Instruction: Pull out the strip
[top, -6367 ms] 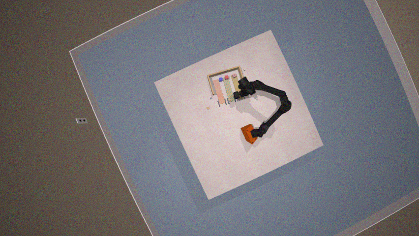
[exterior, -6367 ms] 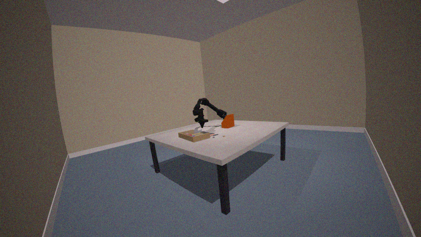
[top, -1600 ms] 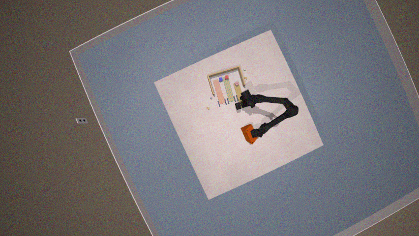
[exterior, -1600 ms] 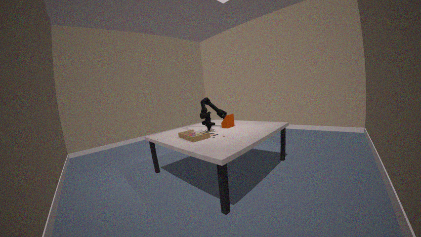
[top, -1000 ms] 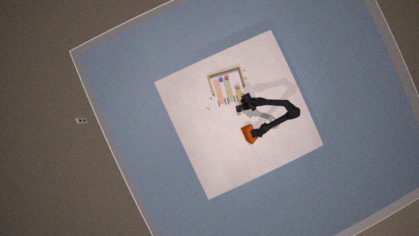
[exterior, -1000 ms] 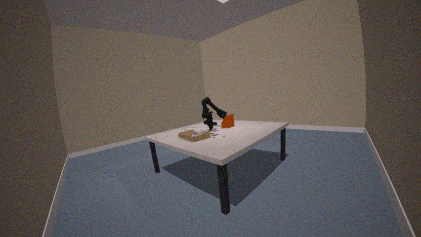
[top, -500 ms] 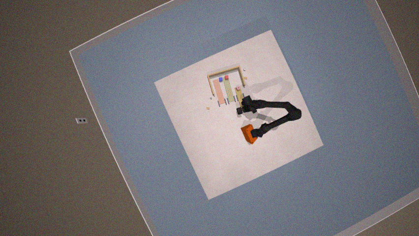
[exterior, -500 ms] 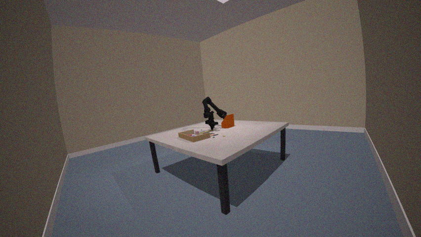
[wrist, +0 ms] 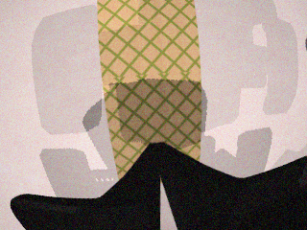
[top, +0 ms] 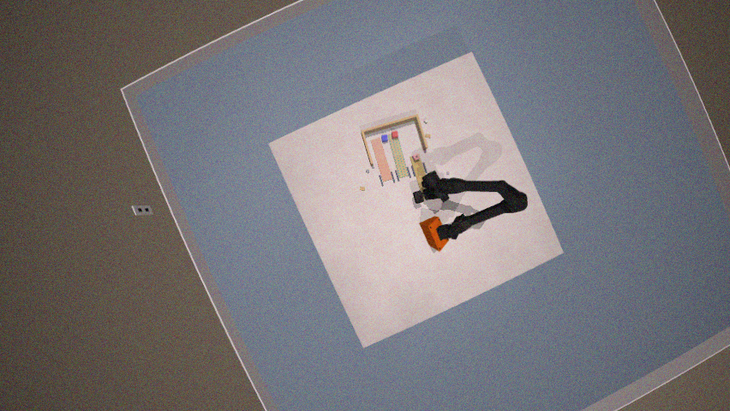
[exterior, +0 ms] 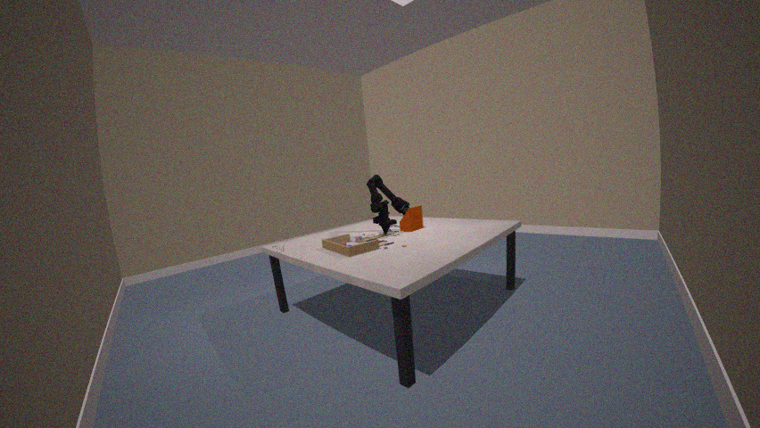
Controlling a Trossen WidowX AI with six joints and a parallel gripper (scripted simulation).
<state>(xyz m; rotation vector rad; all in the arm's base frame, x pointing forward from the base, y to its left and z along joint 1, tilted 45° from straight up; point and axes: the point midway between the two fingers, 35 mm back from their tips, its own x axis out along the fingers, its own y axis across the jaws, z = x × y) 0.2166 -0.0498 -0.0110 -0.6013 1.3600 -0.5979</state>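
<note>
My gripper tip is 21 cm short of the pink-and-white cube, 1 cm to the left of it and 2 cm below it.
</note>
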